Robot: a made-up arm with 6 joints. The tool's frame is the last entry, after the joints.
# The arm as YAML. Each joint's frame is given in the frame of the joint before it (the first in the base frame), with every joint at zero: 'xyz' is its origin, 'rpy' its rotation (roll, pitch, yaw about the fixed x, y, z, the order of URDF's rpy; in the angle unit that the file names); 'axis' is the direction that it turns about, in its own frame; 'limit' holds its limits. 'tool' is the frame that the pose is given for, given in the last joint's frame.
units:
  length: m
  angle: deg
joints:
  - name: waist
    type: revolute
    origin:
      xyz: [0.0, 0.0, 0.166]
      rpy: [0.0, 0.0, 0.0]
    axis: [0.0, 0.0, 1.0]
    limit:
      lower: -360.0
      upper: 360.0
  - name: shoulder
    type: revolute
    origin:
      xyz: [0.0, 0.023, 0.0]
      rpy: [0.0, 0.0, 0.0]
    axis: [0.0, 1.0, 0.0]
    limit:
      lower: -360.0
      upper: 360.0
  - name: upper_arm
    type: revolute
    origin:
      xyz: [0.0, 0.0, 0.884]
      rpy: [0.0, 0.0, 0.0]
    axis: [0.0, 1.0, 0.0]
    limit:
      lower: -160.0
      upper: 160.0
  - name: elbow
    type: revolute
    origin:
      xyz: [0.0, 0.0, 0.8]
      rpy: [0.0, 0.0, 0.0]
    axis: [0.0, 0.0, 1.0]
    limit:
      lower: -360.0
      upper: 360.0
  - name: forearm
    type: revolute
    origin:
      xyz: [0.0, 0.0, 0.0]
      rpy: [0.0, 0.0, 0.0]
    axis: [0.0, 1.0, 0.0]
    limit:
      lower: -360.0
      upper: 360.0
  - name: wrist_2
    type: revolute
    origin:
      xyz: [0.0, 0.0, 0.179]
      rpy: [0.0, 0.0, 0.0]
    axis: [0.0, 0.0, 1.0]
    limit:
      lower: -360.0
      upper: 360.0
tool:
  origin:
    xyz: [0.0, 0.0, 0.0]
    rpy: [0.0, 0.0, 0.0]
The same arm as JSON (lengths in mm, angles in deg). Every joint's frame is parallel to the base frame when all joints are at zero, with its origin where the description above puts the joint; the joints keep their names.
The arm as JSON. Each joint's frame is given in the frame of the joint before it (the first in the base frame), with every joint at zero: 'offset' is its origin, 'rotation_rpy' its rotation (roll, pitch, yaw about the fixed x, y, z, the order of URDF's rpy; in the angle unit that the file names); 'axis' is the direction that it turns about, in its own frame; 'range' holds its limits. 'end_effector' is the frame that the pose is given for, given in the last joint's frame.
{
  "length_unit": "mm",
  "angle_unit": "deg",
  "chain": [
    {
      "id": "waist",
      "offset": [
        0.0,
        0.0,
        166.0
      ],
      "rotation_rpy": [
        0.0,
        0.0,
        0.0
      ],
      "axis": [
        0.0,
        0.0,
        1.0
      ],
      "range": [
        -360.0,
        360.0
      ]
    },
    {
      "id": "shoulder",
      "offset": [
        0.0,
        23.0,
        0.0
      ],
      "rotation_rpy": [
        0.0,
        0.0,
        0.0
      ],
      "axis": [
        0.0,
        1.0,
        0.0
      ],
      "range": [
        -360.0,
        360.0
      ]
    },
    {
      "id": "upper_arm",
      "offset": [
        0.0,
        0.0,
        884.0
      ],
      "rotation_rpy": [
        0.0,
        0.0,
        0.0
      ],
      "axis": [
        0.0,
        1.0,
        0.0
      ],
      "range": [
        -160.0,
        160.0
      ]
    },
    {
      "id": "elbow",
      "offset": [
        0.0,
        0.0,
        800.0
      ],
      "rotation_rpy": [
        0.0,
        0.0,
        0.0
      ],
      "axis": [
        0.0,
        0.0,
        1.0
      ],
      "range": [
        -360.0,
        360.0
      ]
    },
    {
      "id": "forearm",
      "offset": [
        0.0,
        0.0,
        0.0
      ],
      "rotation_rpy": [
        0.0,
        0.0,
        0.0
      ],
      "axis": [
        0.0,
        1.0,
        0.0
      ],
      "range": [
        -360.0,
        360.0
      ]
    },
    {
      "id": "wrist_2",
      "offset": [
        0.0,
        0.0,
        179.0
      ],
      "rotation_rpy": [
        0.0,
        0.0,
        0.0
      ],
      "axis": [
        0.0,
        0.0,
        1.0
      ],
      "range": [
        -360.0,
        360.0
      ]
    }
  ],
  "end_effector": {
    "offset": [
      0.0,
      0.0,
      0.0
    ],
    "rotation_rpy": [
      0.0,
      0.0,
      0.0
    ]
  }
}

